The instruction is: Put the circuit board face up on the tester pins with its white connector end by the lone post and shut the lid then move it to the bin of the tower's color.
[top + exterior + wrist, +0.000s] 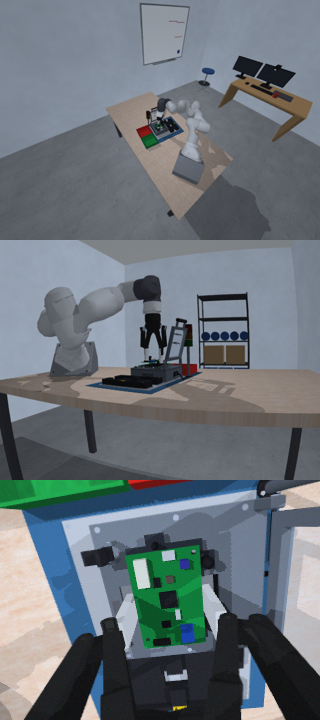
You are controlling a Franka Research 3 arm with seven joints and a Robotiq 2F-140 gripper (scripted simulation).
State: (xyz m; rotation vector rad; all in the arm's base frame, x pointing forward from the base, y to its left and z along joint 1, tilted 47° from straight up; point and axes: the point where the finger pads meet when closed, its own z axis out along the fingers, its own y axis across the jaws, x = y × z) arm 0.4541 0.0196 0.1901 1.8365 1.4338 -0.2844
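Now: the green circuit board 20 mm below my hand. The rest, counted from my hand: tester plate (40 mm below, 10 mm ahead); tester lid (120 mm ahead, 80 mm above, 40 mm to the right); black latch hook (80 mm to the left, 40 mm behind, 20 mm below).
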